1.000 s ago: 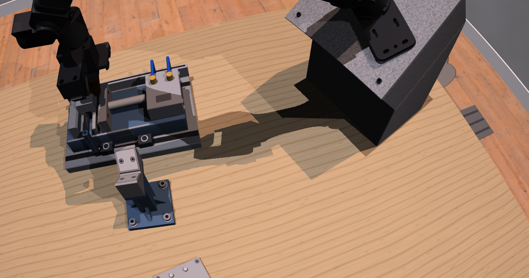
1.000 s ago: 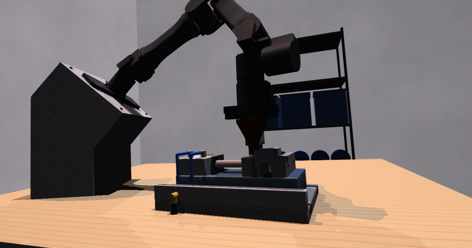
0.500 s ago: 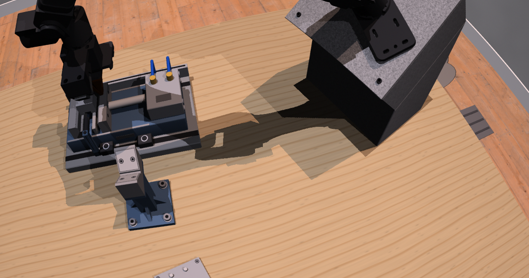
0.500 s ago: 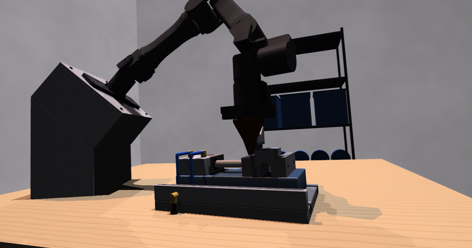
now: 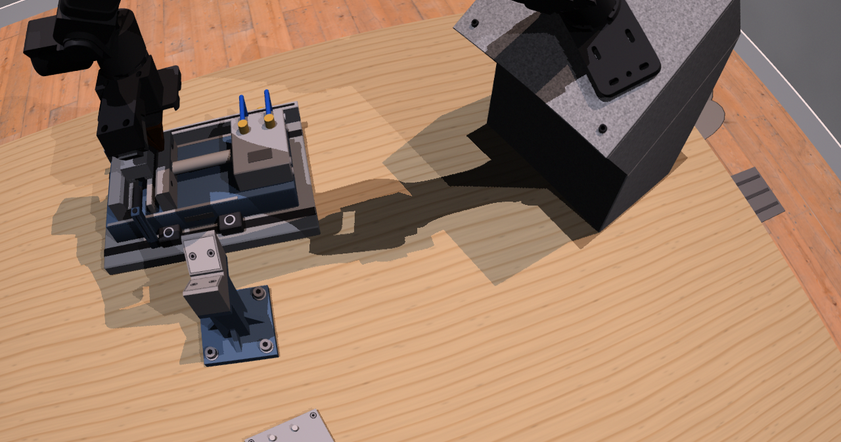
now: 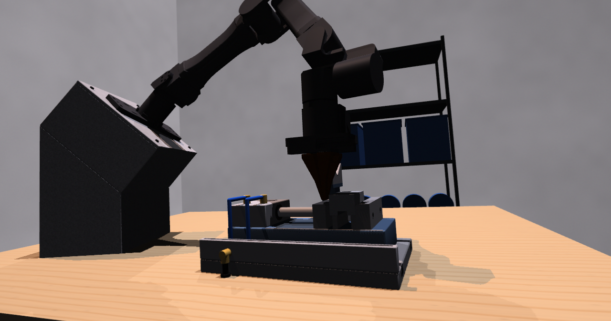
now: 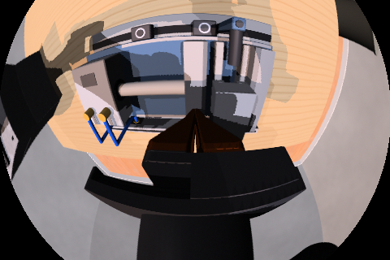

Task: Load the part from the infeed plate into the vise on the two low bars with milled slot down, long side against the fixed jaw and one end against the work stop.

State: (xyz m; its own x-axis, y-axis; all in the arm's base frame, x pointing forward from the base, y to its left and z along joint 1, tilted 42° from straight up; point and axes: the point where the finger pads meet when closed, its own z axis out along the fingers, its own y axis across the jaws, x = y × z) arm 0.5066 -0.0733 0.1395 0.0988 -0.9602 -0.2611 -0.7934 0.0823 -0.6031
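The moving jaw lies 2 cm to the left of my hand and 3 cm below it. The rest, counted from my hand: cylinder rod: 5 cm behind, 1 cm to the left, 3 cm below; then grey part: 4 cm ahead, 2 cm below; then fixed jaw: 6 cm ahead, 3 cm to the left, 3 cm below.
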